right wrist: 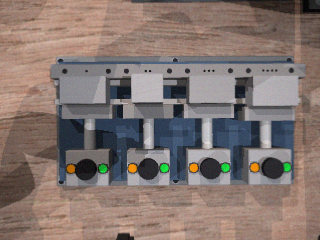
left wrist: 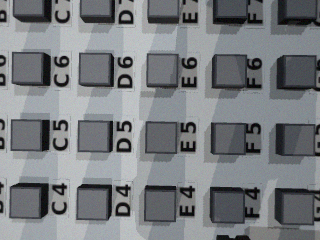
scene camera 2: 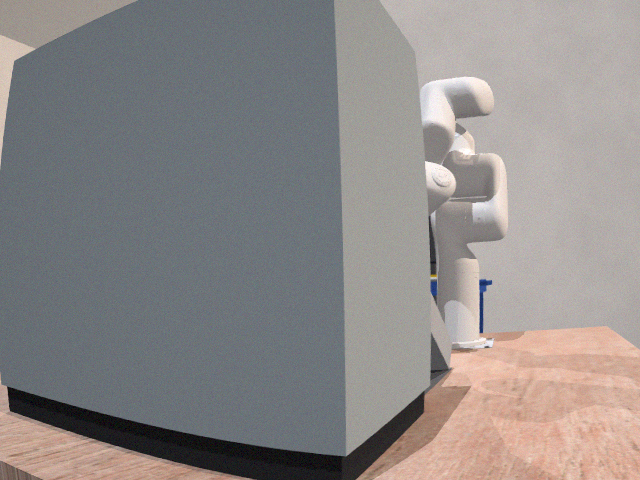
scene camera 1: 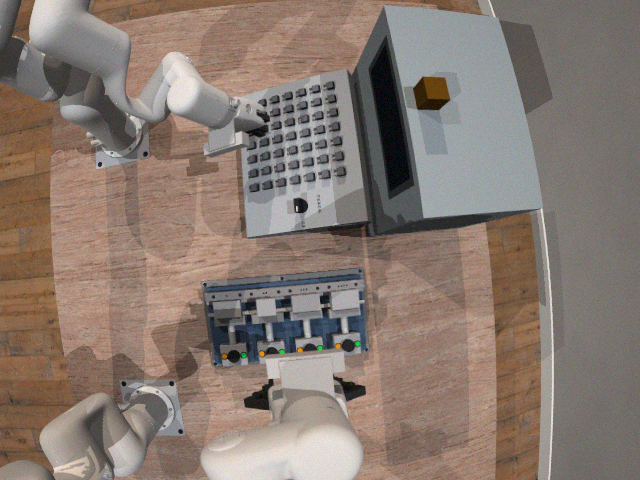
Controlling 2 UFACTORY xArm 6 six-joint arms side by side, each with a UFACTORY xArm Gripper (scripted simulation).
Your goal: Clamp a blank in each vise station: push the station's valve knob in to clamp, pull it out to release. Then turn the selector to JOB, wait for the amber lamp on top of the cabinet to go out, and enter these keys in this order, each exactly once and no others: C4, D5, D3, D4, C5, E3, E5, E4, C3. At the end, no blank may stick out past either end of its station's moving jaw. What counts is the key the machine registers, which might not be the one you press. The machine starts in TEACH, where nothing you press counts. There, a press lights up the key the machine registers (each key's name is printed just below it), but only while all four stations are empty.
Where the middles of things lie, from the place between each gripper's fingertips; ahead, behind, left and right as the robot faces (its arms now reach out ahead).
Scene:
The key E4 [left wrist: 159, 201] lies 40 mm ahead of my left hand [scene camera 1: 262, 130], 30 mm to the right of it and 10 mm below it. From my left hand the other things lie so: key D4 [left wrist: 94, 201]: 70 mm ahead, 30 mm to the right; key D5 [left wrist: 93, 136]: 70 mm ahead, 60 mm to the right; key E5 [left wrist: 160, 137]: 60 mm to the right, 40 mm ahead, 10 mm below.
Now: the key C5 [left wrist: 30, 135] 9 cm ahead of my right hand [scene camera 1: 300, 383], 43 cm to the left of it and 25 cm below it. The rest, counted from my right hand: key panel [scene camera 1: 341, 202] (8 cm ahead, 42 cm to the left, 31 cm below); key D5 (6 cm ahead, 44 cm to the left, 27 cm below); key E5 (3 cm ahead, 44 cm to the left, 28 cm below).

